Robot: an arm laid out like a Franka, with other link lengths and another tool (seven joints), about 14 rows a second.
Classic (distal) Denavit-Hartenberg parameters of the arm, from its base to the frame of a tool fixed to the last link. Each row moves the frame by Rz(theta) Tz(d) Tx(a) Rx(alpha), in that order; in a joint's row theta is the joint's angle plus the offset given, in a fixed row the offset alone. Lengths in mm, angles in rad.
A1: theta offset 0, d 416.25, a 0, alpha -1.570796
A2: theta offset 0, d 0, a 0, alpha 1.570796
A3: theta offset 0, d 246.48, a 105.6, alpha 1.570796
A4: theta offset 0, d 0, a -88.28, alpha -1.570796
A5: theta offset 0, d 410.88, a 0, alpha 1.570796
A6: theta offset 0, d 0, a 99.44, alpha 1.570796
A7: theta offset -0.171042, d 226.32, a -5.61, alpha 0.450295
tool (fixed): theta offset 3.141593, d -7.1, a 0, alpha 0
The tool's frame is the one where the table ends.
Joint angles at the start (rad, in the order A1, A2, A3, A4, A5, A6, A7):
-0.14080, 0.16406, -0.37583, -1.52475, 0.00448, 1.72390, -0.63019
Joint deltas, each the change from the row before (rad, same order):
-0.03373, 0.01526, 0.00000, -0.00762, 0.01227, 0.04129, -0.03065
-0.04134, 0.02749, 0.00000, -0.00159, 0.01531, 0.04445, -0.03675
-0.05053, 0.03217, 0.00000, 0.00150, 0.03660, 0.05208, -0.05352
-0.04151, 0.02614, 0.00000, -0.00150, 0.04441, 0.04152, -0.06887
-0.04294, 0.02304, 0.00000, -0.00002, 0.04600, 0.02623, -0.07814
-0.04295, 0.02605, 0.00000, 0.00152, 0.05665, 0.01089, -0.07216
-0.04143, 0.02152, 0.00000, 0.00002, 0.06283, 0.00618, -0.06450
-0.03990, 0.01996, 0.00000, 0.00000, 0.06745, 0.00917, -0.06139
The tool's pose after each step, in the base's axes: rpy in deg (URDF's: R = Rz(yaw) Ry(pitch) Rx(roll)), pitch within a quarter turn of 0, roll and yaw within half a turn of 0; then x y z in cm. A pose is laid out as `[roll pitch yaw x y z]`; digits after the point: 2 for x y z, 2 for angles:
[158.88 0.47 -163.57 57.83 -35.03 46.36]
[159.46 1.16 -163.84 57.39 -37.68 45.01]
[159.77 2.81 -163.93 56.84 -40.68 43.58]
[159.65 4.53 -162.89 56.30 -42.96 42.26]
[159.23 6.04 -161.58 55.37 -45.15 41.05]
[157.91 7.69 -160.92 54.24 -47.01 39.54]
[156.49 9.89 -160.84 53.09 -48.63 38.24]
[155.41 12.58 -161.05 52.05 -50.18 37.13]

